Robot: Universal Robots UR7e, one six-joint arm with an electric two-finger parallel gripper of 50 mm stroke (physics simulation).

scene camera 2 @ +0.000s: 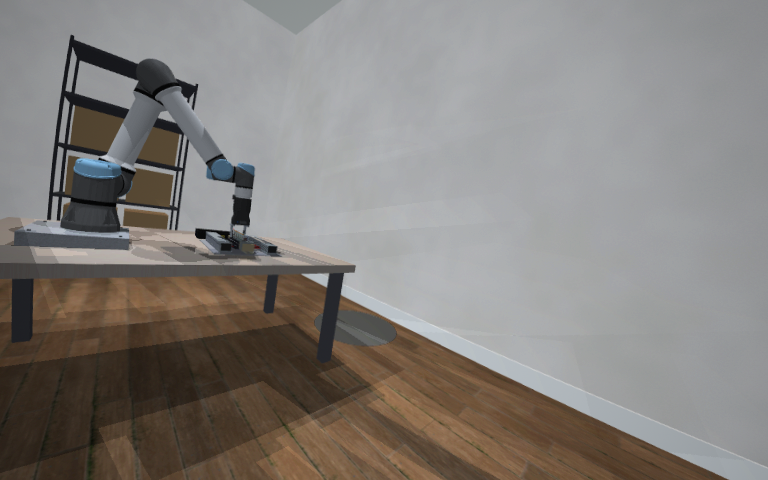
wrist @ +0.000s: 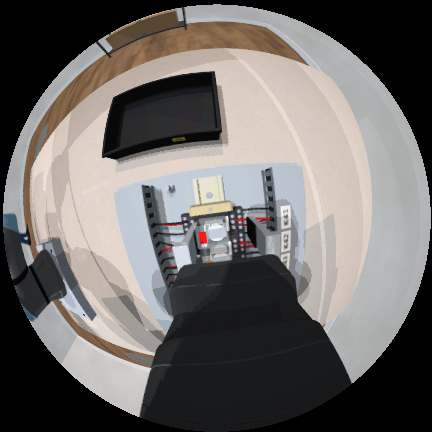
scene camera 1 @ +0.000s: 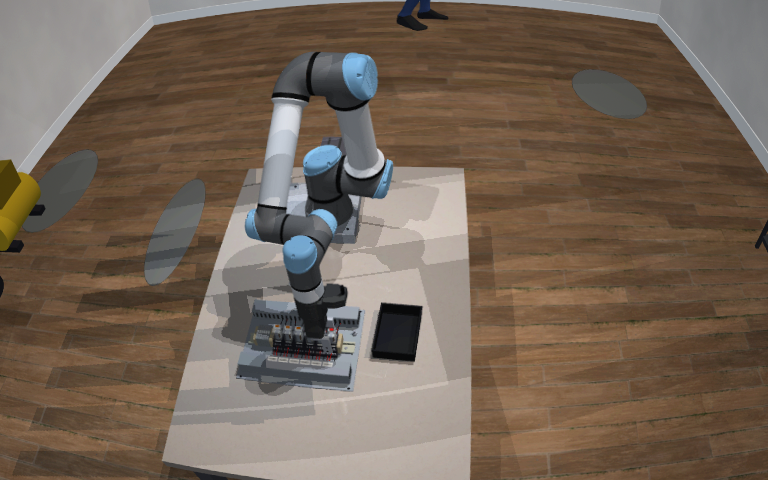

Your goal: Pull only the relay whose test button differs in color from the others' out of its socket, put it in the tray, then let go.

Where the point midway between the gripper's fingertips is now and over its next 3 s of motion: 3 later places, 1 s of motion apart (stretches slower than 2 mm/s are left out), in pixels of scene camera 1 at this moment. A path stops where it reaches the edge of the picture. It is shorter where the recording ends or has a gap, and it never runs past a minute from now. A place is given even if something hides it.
My gripper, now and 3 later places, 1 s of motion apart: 330,343; 330,338; 324,318; 394,313
